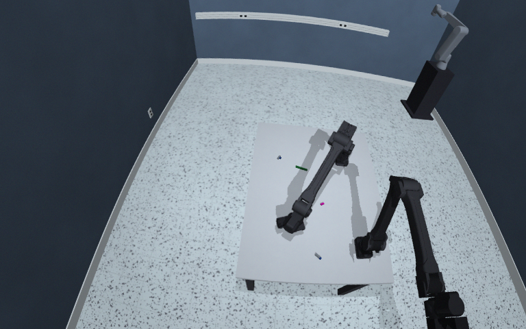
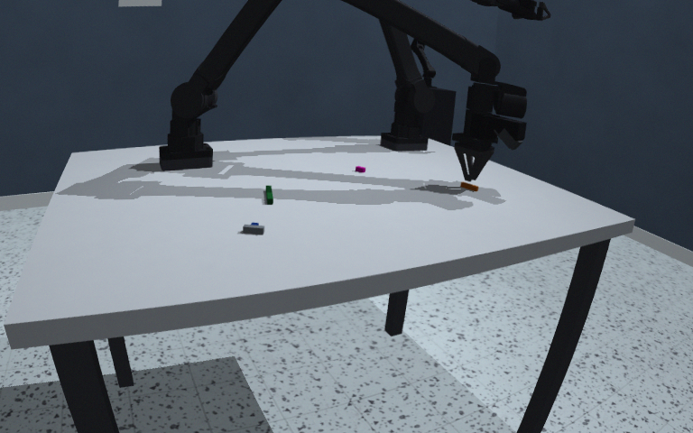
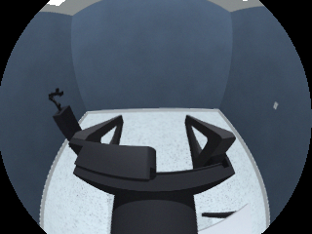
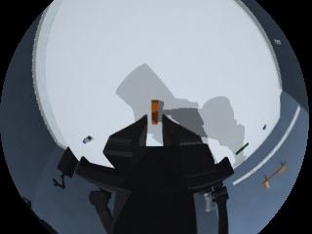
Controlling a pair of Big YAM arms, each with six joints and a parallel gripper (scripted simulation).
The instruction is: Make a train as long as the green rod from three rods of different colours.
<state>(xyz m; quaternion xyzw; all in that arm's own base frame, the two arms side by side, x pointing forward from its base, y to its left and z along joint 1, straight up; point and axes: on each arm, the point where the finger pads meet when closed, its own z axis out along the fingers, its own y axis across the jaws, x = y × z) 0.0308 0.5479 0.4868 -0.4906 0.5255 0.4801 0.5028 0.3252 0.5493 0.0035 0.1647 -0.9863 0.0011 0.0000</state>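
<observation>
My right hand is 2 cm above the orange rod. Also, from my right hand: magenta rod: 19 cm behind, 16 cm to the right, 2 cm below; then green rod: 9 cm behind, 43 cm to the right, 2 cm below.
</observation>
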